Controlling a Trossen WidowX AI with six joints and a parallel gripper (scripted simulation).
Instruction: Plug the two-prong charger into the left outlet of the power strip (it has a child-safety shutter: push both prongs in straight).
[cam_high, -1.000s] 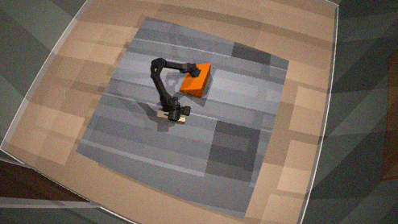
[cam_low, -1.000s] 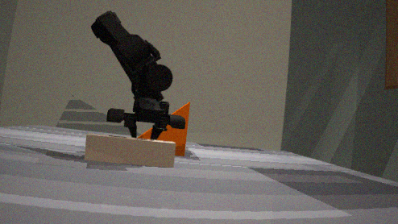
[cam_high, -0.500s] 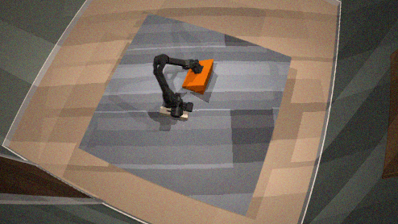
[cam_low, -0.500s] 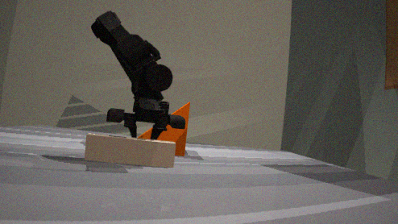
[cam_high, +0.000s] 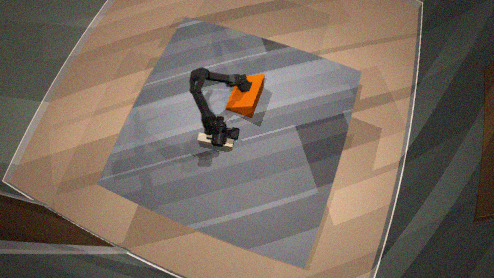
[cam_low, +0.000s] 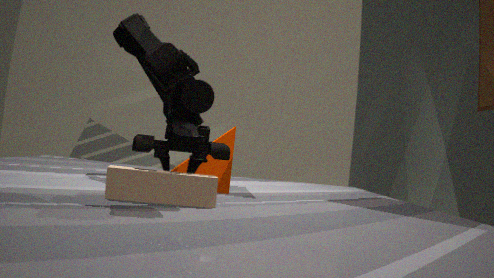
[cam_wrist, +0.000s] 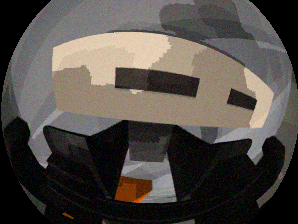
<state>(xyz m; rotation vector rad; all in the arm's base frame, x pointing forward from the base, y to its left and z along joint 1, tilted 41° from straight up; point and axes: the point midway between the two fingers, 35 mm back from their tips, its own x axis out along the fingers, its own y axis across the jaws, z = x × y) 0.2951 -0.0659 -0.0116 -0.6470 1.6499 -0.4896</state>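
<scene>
The two-prong charger is 2 cm ahead of my gripper tip and 1 cm above it.
</scene>
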